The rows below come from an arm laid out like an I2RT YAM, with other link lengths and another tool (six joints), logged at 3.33 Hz.
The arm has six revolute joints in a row. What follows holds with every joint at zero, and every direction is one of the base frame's.
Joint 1 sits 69.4 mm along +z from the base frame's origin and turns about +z.
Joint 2 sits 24.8 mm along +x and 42 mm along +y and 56.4 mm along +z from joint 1 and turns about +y.
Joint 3 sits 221.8 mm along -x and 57.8 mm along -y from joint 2 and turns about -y.
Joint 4 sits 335.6 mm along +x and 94.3 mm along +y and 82.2 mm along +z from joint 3 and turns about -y.
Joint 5 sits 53.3 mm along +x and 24.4 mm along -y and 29.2 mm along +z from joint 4 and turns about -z.
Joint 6 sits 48.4 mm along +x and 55.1 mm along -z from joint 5 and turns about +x.
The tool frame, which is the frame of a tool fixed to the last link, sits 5 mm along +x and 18 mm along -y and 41 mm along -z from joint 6; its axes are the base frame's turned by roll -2.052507, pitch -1.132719 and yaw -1.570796 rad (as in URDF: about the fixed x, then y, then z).
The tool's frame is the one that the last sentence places.
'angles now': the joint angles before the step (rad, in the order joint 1, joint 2, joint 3, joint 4, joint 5, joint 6). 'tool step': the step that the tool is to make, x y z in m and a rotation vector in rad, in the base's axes. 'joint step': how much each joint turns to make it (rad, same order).
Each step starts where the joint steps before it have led.
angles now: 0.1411, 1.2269, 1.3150, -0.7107, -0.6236, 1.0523
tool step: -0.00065, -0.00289, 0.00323, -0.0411, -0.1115, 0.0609
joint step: -0.0009, -0.0151, 0.0024, 0.0274, -0.0192, -0.1009
